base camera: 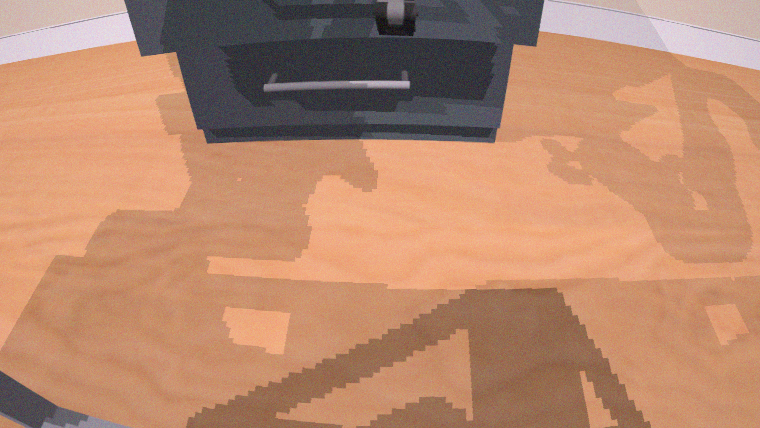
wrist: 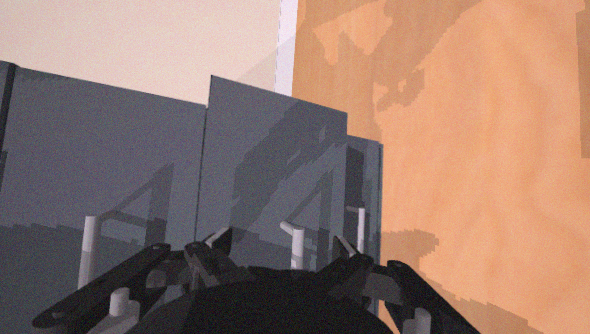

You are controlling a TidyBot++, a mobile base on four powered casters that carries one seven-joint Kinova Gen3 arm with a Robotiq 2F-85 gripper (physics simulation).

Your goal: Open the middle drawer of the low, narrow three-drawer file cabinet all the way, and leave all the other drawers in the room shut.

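Frame: origin at the arm's base, x right, y ahead, z up, level; millimetres.
Seen in the pictures: gripper, fingertip midpoint: (wrist: 282, 243).
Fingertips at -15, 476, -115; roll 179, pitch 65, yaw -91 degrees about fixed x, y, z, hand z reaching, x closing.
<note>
Offsets run from my fingertips to a thing's top centre, as dx, dy, dz. "*": to the spot under its first point. Level surfaces: height alone.
The dark grey cabinet's middle drawer (base camera: 196, 26) (wrist: 270, 160) stands out in front of the drawers beside it; how far out is hard to judge. Its light bar handle @(* +1, -14, -8) (wrist: 298, 247) shows between my fingertips in the wrist view. My gripper (wrist: 282, 243) is open, with one finger on each side of the handle and not closed on it. The bottom drawer (base camera: 319, 58) is set back and looks shut, with its handle @(* -66, +61, -163) (base camera: 340, 85) (wrist: 361, 230) in view. The top drawer (wrist: 115, 155) also looks shut, with its handle (wrist: 88, 252) left of my gripper. The gripper's palm hides part of the fronts.
The wooden floor @(dz -281) (base camera: 452, 212) (wrist: 500, 150) stretches before the cabinet, crossed by shadows of the arm. A white baseboard @(* +555, +649, -274) (base camera: 611, 39) (wrist: 286, 55) and a pale wall (wrist: 125, 40) are behind the cabinet. A grey part (base camera: 26, 398) shows at the bottom left in the base view.
</note>
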